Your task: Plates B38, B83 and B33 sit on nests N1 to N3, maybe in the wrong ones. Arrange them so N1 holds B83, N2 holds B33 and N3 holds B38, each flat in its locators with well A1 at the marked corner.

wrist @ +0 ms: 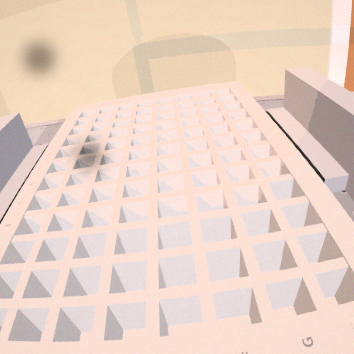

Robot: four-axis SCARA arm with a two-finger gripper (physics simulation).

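Note:
A pale pink multiwell plate (pixel 200 340) fills most of the wrist view, with its square wells facing up. A letter G is printed near its lower right edge; no plate name shows, so I cannot tell which of the three it is. My gripper (pixel 151 111) is shut on this plate, with one finger at the left side and one at the right. The plate looks level between the fingers. The nests, their marked corners and the other two plates cannot be made out.
A tan floor (pixel 280 65) with dull greenish bands and a rounded darker patch shows beyond the plate's far edge. A white and orange upright thing (pixel 345 45) stands at the top right. Strips of a greyish surface show beside the plate's far corners. Two blurred dark spots lie over the view.

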